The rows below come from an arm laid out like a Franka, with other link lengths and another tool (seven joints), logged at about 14 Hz.
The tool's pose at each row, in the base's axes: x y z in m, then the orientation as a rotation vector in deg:
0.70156 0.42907 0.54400 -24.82 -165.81 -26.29
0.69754 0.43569 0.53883 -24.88 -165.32 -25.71
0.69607 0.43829 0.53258 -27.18 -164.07 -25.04
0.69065 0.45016 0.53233 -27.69 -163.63 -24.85
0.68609 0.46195 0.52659 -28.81 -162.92 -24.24
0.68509 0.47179 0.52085 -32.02 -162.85 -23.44
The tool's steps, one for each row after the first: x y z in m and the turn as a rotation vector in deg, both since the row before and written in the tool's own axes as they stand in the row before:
0.00434 0.00336 0.00752 0.40 0.48 0.20
0.00062 0.00024 0.00689 0.30 0.66 1.82
0.00830 0.00882 0.00486 0.10 0.30 0.45
0.00613 0.00761 0.00986 0.34 0.41 0.94
0.00234 0.00711 0.00865 0.21 -0.76 2.13

